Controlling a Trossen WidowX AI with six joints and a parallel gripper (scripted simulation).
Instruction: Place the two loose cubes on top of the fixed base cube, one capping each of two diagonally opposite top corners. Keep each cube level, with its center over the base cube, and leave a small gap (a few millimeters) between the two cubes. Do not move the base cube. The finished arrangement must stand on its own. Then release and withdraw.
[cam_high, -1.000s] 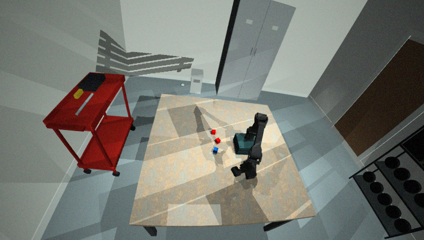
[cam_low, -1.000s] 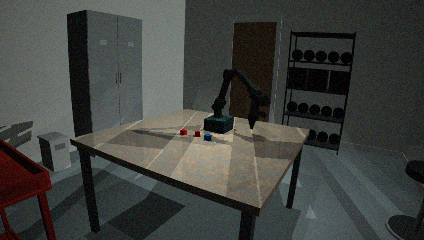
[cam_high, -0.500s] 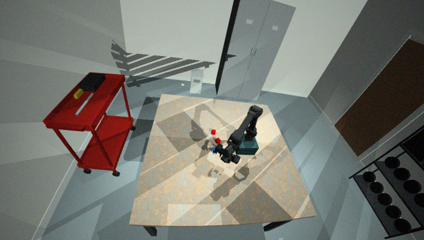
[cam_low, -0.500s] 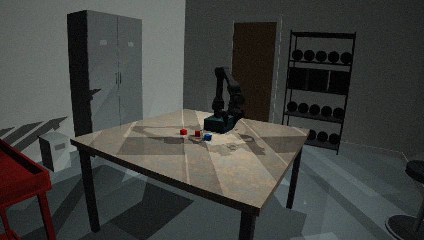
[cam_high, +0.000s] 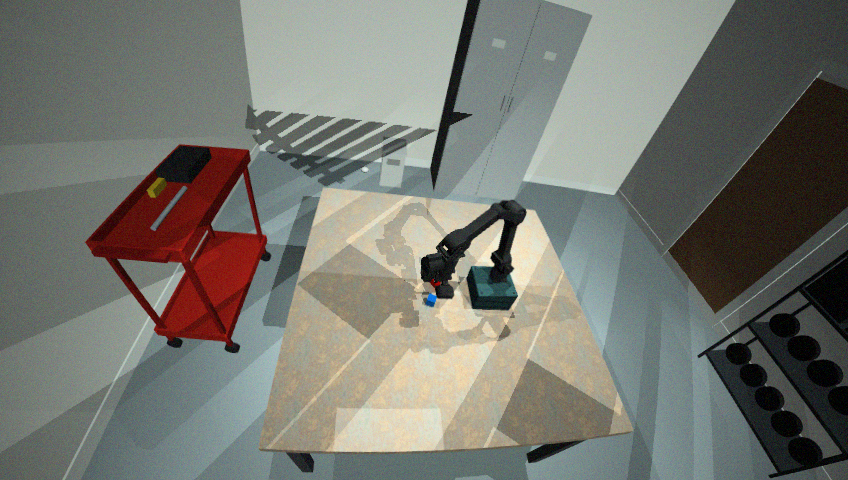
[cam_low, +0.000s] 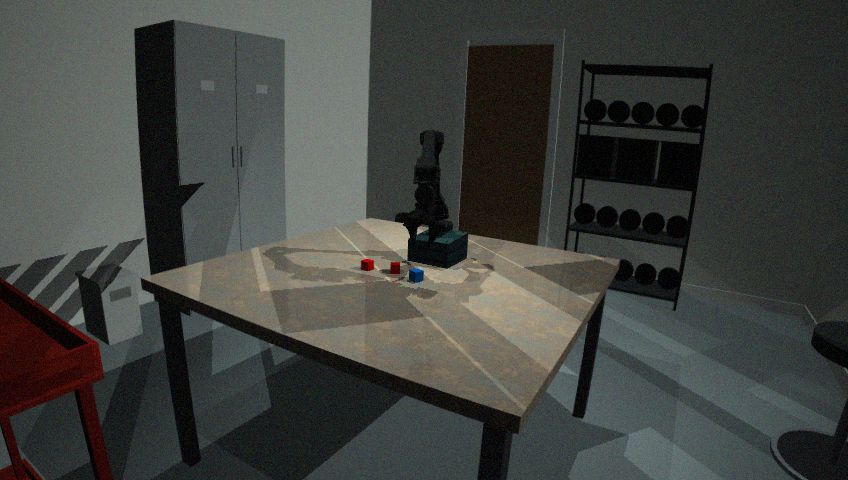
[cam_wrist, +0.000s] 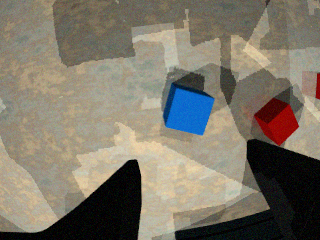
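The blue cube is 10 mm to the right of my gripper tip and 100 mm below it. From my gripper tip the other things lie so: red cube 10 mm ahead, 220 mm to the right, 100 mm below.
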